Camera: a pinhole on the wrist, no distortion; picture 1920 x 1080 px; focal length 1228.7 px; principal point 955.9 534.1 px. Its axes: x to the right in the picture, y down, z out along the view. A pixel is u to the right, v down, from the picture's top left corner.
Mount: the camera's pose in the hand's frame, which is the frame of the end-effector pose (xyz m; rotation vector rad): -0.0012 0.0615 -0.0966 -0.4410 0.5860 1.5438
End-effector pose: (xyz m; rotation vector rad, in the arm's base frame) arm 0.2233 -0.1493 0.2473 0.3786 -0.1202 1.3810
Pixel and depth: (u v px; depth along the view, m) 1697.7 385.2 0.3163
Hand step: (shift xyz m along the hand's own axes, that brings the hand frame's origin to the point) 0.0486 0.4056 0.0342
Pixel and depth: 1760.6 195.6 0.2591
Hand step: 0.0786 0.3540 -0.0013
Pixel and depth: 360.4 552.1 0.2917
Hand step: 0.0250 0.1266 0.2199
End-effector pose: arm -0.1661 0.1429 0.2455 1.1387 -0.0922 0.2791
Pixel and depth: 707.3 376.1 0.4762
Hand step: 0.1012 0.2748 0.3322
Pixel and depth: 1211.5 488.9 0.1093
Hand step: 0.0095 0.1460 -0.0243
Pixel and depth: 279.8 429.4 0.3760
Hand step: 0.0715 0.1260 0.3226
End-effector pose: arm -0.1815 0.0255 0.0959 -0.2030 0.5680 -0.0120
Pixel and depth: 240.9 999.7 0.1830
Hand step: -0.0500 0.0879 0.1192
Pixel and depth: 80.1 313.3 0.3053
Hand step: 0.0896 0.0746 0.2710
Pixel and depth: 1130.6 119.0 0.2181
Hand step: 0.0864 0.2190 0.0499
